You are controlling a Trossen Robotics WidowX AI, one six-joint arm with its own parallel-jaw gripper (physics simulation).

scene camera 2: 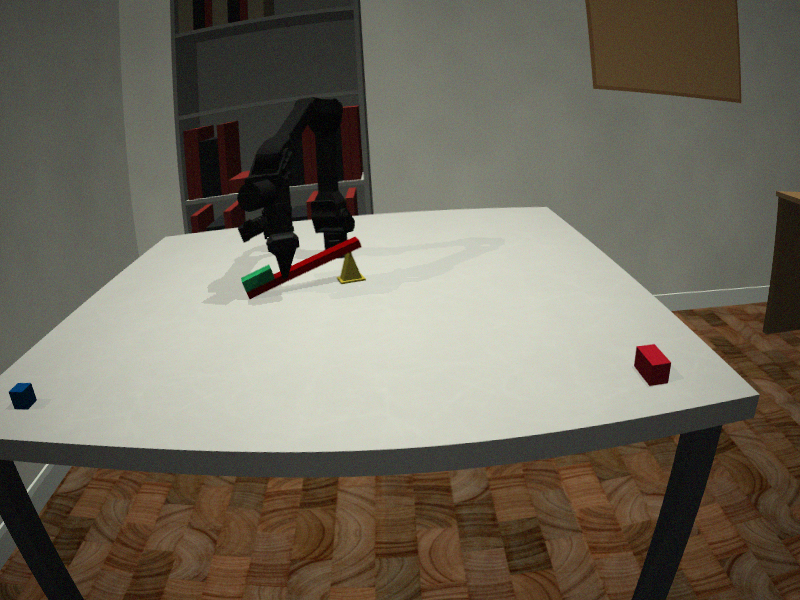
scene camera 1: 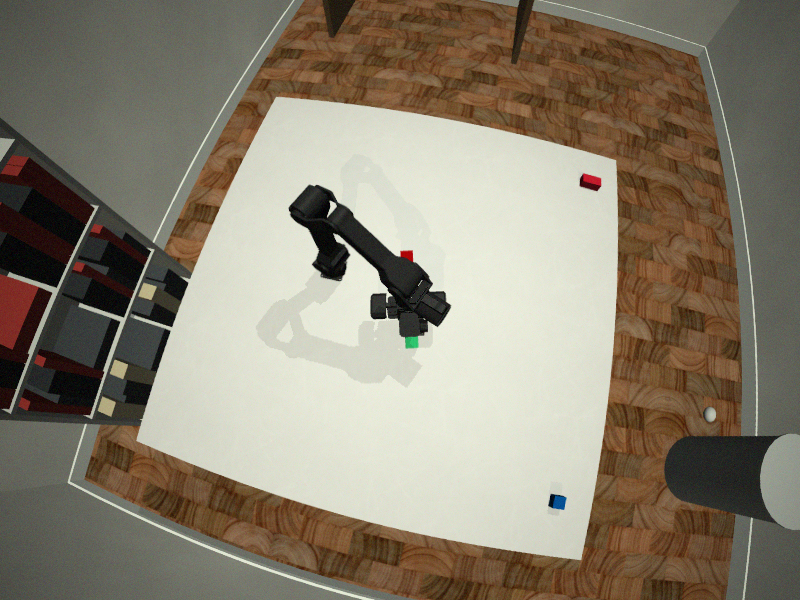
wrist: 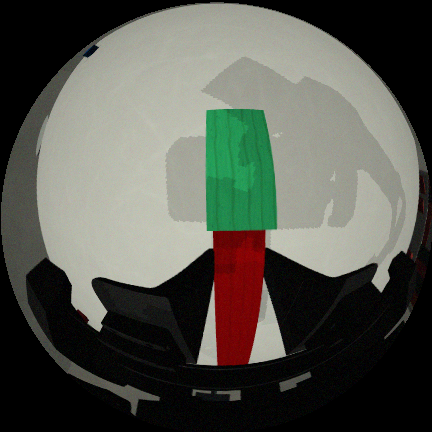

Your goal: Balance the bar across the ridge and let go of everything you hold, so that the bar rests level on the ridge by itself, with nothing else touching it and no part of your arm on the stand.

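Places are measured from the arm's base along level axes (x ahead, y left, z up), in centimetres.
Pixels of known places: gripper, fingertip midpoint: [scene camera 2: 284, 276] [wrist: 237, 253]; arm's base, link origin: [scene camera 1: 333, 269].
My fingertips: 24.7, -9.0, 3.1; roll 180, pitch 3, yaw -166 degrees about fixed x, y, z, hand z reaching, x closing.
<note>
Ahead of a thing's pixels: the offset from my fingertips to its top centre, as dx, dy, dz. Level surfaces: height alone.
The red bar [scene camera 1: 406, 255] [scene camera 2: 323, 258] [wrist: 239, 310] is tilted. In scene camera 2 its right end is high, at the top of the yellow ridge stand [scene camera 2: 350, 269]; its left end is low, at or close to the table. A green block @(+1.6, -5.6, +2.7) [scene camera 1: 411, 342] [scene camera 2: 257, 277] [wrist: 240, 170] sits on the bar's low end. My gripper [scene camera 2: 284, 273] [wrist: 237, 253] points down and is shut on the red bar, one finger against each side, between the green block and the stand. The stand is hidden under the arm in scene camera 1.
A red block @(+49.3, +59.0, +0.2) [scene camera 1: 590, 182] [scene camera 2: 652, 364] and a blue cube @(+49.3, -41.0, +0.2) [scene camera 1: 557, 501] [scene camera 2: 22, 395] [wrist: 91, 50] lie far off near two corners of the white table @(dz -3.1) [scene camera 1: 491, 413] [scene camera 2: 387, 387]. The arm's base stands behind the bar in scene camera 2.
</note>
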